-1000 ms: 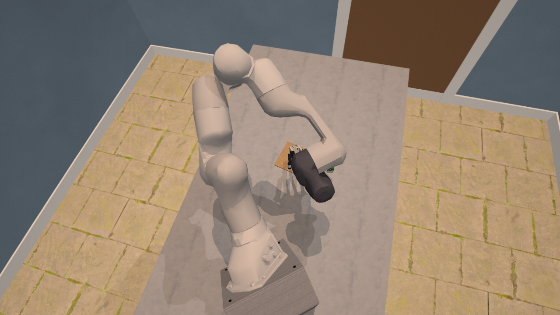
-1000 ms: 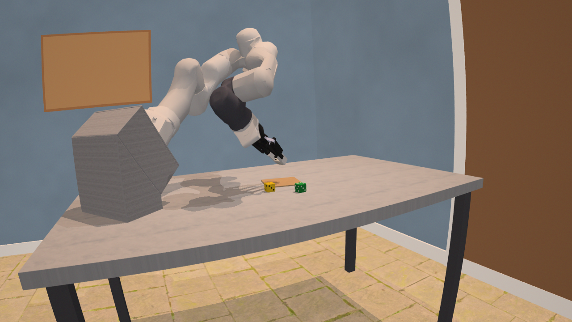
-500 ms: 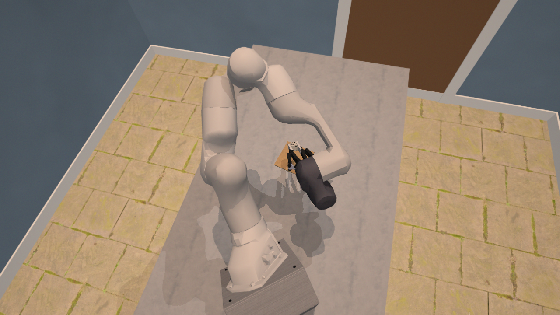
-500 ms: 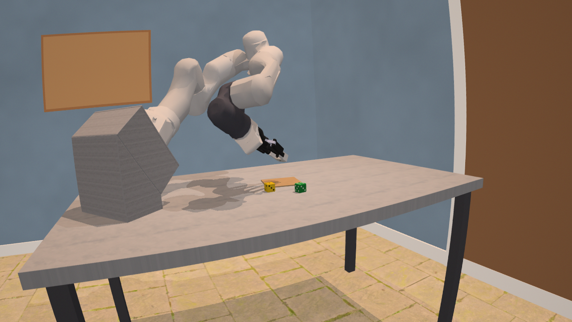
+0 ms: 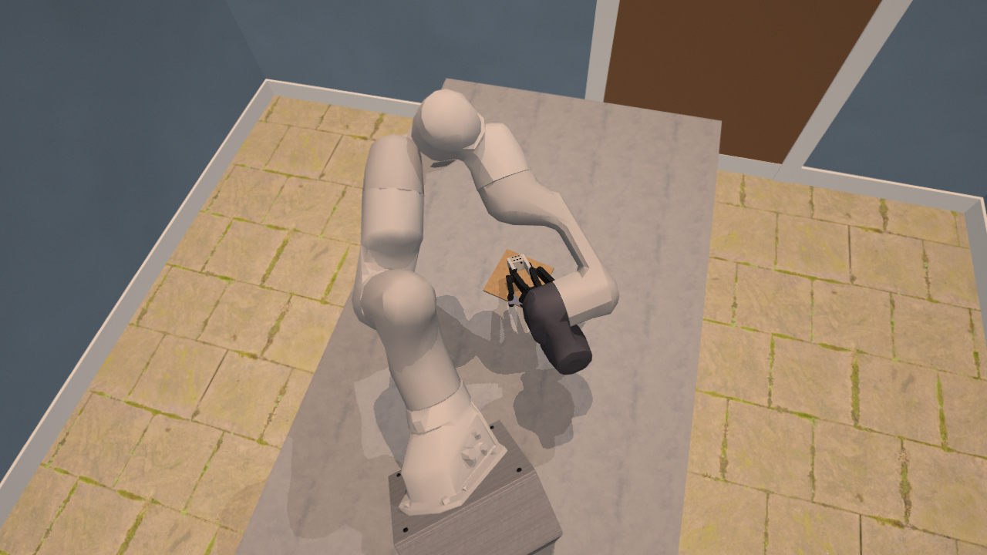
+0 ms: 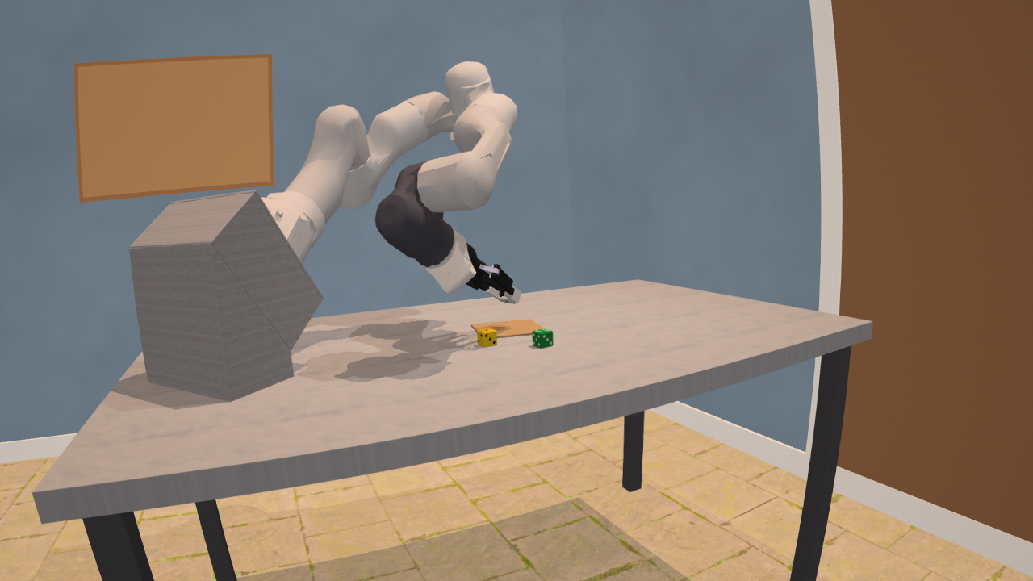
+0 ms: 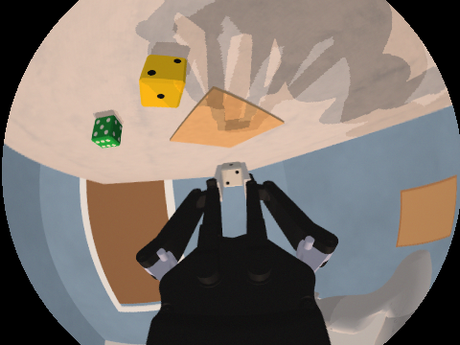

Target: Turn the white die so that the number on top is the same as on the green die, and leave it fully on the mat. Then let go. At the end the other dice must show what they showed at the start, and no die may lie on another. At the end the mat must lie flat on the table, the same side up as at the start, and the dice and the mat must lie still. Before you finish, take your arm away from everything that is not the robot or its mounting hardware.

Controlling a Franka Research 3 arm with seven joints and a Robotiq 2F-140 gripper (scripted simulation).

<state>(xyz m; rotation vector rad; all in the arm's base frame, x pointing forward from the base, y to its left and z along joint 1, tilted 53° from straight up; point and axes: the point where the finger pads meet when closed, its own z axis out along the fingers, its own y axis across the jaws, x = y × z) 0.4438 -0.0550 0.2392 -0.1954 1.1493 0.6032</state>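
The mat lies 1 cm ahead of my hand, 1 cm to the left of it and 8 cm below it. Also, from my hand: white die 1 cm ahead, 1 cm to the left, 1 cm below; then yellow die 6 cm behind, 11 cm to the right, 7 cm below; then green die 3 cm ahead, 16 cm to the right, 7 cm below.
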